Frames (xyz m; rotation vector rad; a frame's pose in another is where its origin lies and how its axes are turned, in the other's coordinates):
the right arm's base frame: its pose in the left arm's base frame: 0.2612 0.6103 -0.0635 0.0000 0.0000 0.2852
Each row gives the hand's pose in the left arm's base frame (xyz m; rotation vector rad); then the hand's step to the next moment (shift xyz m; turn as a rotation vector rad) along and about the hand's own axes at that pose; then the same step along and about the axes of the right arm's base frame.
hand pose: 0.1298 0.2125 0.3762 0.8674 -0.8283 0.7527
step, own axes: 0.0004 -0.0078 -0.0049 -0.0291 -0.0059 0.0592
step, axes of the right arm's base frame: 0.0081 -0.0014 -0.0043 -0.0427 -0.0505 -0.0036
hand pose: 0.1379 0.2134 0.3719 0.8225 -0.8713 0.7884
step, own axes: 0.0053 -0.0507 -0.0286 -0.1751 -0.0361 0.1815
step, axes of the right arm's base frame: 0.0531 -0.0127 -0.0209 -0.1591 -0.1769 -0.0911
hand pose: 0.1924 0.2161 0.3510 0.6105 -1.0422 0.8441
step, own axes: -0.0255 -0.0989 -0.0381 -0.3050 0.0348 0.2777
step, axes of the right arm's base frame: 0.0818 -0.0578 -0.0430 -0.3138 -0.2104 -0.1692
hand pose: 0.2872 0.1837 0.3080 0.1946 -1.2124 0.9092
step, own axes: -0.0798 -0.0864 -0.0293 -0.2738 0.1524 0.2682
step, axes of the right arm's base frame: 0.0510 -0.0968 -0.0522 -0.3562 -0.0970 -0.1840
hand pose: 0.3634 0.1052 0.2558 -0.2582 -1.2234 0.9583
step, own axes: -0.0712 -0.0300 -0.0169 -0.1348 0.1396 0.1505
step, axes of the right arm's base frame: 0.0082 -0.0703 -0.0352 -0.2113 -0.0027 -0.1251
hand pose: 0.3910 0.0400 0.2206 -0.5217 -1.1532 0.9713
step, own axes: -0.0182 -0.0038 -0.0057 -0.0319 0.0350 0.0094
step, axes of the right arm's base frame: 0.0002 -0.0175 -0.0085 -0.0262 -0.0032 -0.0404
